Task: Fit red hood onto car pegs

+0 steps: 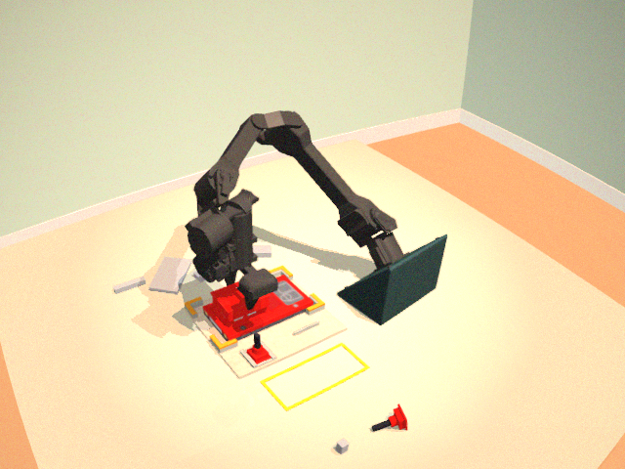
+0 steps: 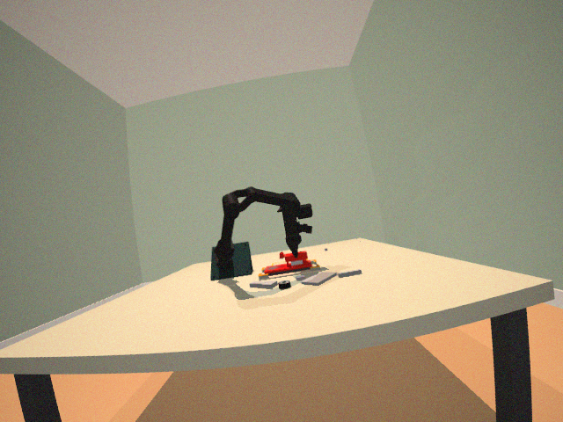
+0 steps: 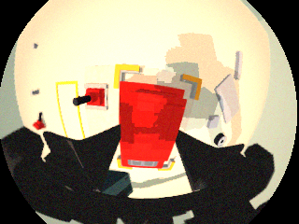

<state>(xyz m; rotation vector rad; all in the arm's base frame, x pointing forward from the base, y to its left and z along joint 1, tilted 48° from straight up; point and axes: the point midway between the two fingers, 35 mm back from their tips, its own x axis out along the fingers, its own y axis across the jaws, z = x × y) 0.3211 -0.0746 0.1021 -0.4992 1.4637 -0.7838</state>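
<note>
My gripper tip is 30 mm above the grey engine block. Also, from my gripper tip: black wheel (90 mm behind, 220 mm to the right, 50 mm below); red hood (right at my gripper tip).
</note>
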